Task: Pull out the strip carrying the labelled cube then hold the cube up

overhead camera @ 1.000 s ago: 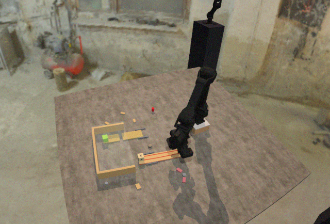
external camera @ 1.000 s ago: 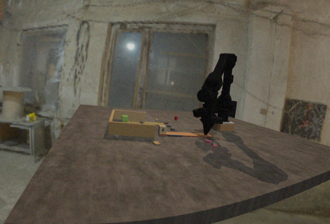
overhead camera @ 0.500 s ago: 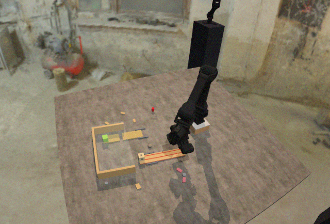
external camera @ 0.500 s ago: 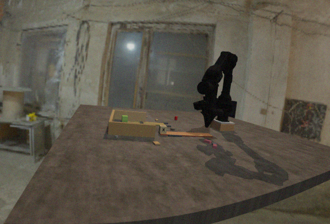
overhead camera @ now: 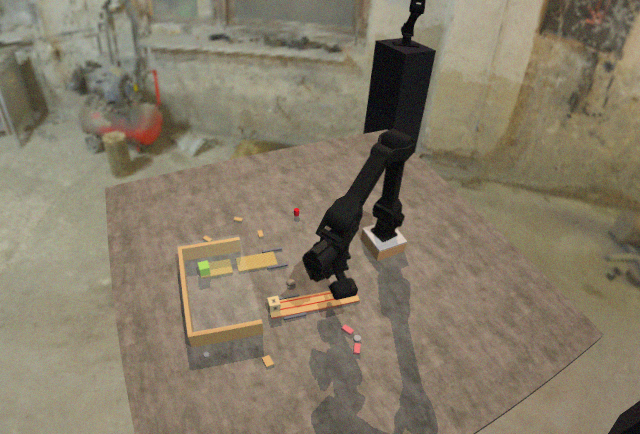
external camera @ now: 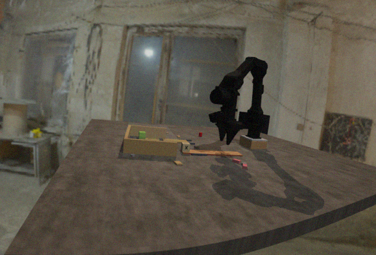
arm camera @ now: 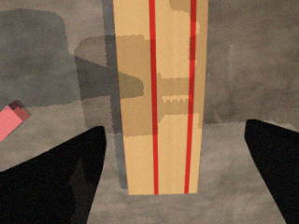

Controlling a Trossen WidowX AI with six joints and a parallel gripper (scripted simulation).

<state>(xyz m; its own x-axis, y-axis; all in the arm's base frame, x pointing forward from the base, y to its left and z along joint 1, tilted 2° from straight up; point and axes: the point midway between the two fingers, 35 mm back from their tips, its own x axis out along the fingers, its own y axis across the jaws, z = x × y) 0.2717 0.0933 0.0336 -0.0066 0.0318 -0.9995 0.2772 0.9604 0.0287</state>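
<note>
The striped strip lies 50 mm ahead of my gripper tip, 10 mm to the right of it and 40 mm below it. Round my gripper tip: cube marked x (150 mm ahead, 50 mm to the right, 30 mm below); then red peg (110 mm behind, 360 mm to the right, 40 mm below); then grey disc (20 mm ahead, 150 mm to the left, 40 mm below).
</note>
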